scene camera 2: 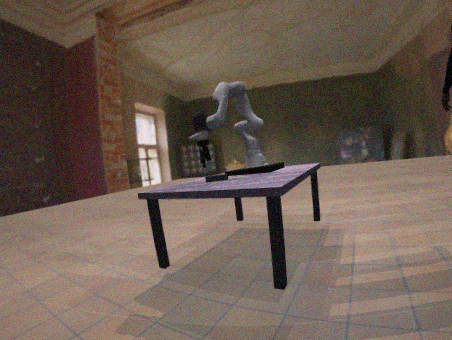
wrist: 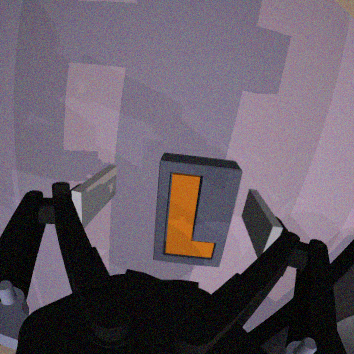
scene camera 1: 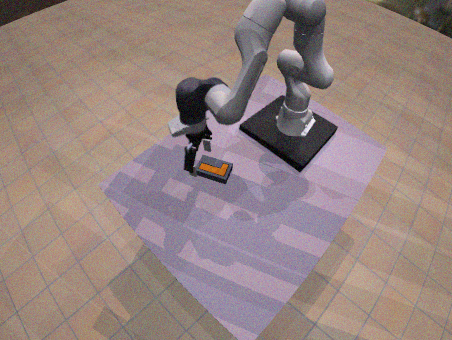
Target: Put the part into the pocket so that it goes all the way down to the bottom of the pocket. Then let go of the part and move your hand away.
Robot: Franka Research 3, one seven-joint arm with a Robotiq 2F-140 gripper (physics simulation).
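The orange L-shaped part point(scene camera 1: 212, 169) point(wrist: 181, 215) lies flat in the matching pocket of a grey block point(scene camera 1: 226, 178) point(scene camera 2: 216, 178) point(wrist: 218, 205). Its outline lines up with the pocket, with a thin dark gap along its edges, and its top looks about level with the block's top face. The depth below it is hidden. My gripper point(scene camera 1: 200, 158) point(scene camera 2: 204, 165) point(wrist: 179, 191) is wide open and empty. In the wrist view its two finger pads stand on either side of the block, apart from it.
The block sits on a purple-patterned table point(scene camera 1: 295, 245) point(scene camera 2: 210, 193) with black legs. The arm's black base plate point(scene camera 1: 300, 161) point(scene camera 2: 270, 168) lies farther back on the same table. Shadows fall across the table top.
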